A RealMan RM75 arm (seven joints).
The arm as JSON. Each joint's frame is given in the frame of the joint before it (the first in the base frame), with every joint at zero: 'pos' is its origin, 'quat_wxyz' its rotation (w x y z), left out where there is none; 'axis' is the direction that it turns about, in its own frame. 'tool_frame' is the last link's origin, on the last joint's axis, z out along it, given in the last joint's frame.
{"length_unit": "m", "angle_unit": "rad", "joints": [
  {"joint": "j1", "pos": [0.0, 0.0, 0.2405], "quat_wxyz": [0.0, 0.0, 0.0, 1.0], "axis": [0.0, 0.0, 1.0]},
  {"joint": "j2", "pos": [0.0, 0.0, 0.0], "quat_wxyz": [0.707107, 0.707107, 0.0, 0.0], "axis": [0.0, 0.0, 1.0]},
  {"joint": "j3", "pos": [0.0, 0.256, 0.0], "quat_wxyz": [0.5, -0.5, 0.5, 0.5], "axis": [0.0, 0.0, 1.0]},
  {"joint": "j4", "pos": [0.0, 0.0, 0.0], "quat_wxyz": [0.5, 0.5, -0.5, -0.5], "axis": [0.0, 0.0, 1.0]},
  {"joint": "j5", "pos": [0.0, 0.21, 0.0], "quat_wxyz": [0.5, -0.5, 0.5, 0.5], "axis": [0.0, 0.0, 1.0]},
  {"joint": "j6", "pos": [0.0, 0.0, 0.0], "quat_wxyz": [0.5, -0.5, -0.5, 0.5], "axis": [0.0, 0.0, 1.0]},
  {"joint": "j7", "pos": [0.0, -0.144, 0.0], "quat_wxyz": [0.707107, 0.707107, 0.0, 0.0], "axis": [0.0, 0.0, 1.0]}
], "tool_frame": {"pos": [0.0, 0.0, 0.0]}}
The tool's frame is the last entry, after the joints.
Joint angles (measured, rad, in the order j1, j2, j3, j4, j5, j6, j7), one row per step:
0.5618, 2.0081, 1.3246, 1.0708, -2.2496, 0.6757, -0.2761
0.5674, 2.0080, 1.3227, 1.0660, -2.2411, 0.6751, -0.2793
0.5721, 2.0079, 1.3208, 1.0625, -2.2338, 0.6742, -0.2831
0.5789, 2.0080, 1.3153, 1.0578, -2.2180, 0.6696, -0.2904
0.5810, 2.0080, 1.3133, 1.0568, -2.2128, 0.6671, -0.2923
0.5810, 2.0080, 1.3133, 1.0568, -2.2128, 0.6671, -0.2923
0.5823, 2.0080, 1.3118, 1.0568, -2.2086, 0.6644, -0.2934
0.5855, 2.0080, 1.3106, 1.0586, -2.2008, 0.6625, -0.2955
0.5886, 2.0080, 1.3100, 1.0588, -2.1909, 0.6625, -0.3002
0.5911, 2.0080, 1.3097, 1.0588, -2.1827, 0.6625, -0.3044
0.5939, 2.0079, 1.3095, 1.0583, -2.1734, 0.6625, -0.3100
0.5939, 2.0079, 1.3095, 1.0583, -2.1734, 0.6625, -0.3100
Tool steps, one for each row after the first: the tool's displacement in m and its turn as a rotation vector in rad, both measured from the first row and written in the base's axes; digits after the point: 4 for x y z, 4 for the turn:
-0.0014, 0.0004, -0.0009, -0.0037, 0.0031, 0.0017
-0.0027, 0.0008, -0.0016, -0.0068, 0.0055, 0.0047
-0.0055, 0.0010, -0.0033, -0.0115, 0.0128, 0.0111
-0.0065, 0.0012, -0.0038, -0.0121, 0.0158, 0.0134
-0.0065, 0.0012, -0.0038, -0.0121, 0.0158, 0.0134
-0.0076, 0.0013, -0.0040, -0.0117, 0.0191, 0.0155
-0.0101, 0.0017, -0.0043, -0.0121, 0.0258, 0.0200
-0.0122, 0.0019, -0.0047, -0.0148, 0.0320, 0.0234
-0.0138, 0.0020, -0.0049, -0.0169, 0.0370, 0.0263
-0.0155, 0.0022, -0.0052, -0.0193, 0.0421, 0.0297
-0.0155, 0.0022, -0.0052, -0.0193, 0.0421, 0.0297

